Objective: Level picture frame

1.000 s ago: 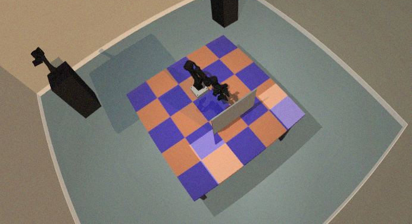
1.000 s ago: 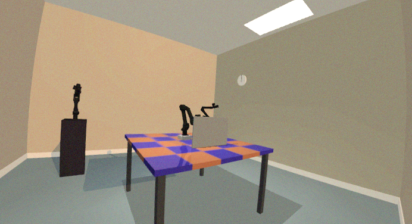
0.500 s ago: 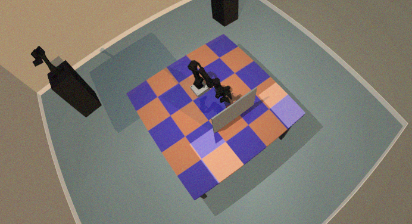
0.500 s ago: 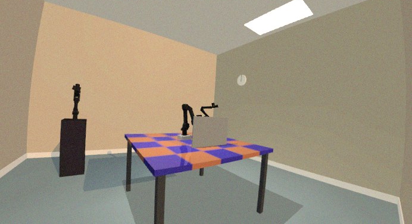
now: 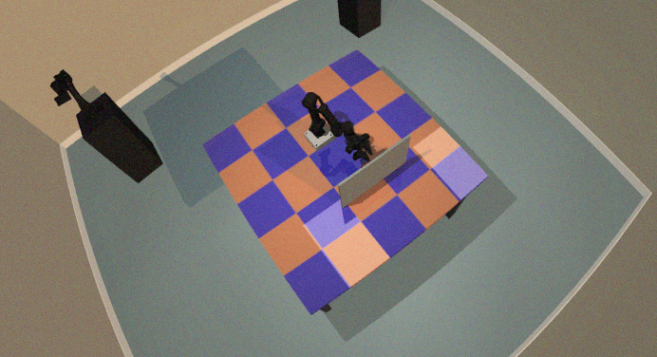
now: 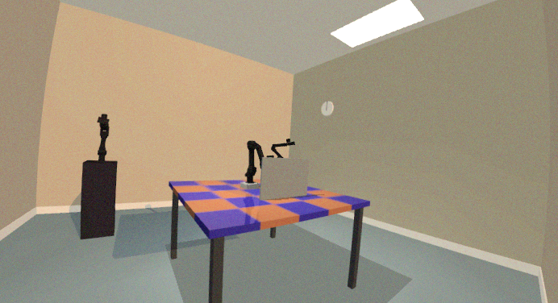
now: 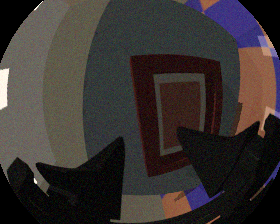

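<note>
The picture frame is 40 mm ahead of my gripper tip, 10 mm to the right of it and 50 mm below it. Also, from my gripper tip: grey wall panel (50 mm ahead, 10 mm to the right, 60 mm below).
</note>
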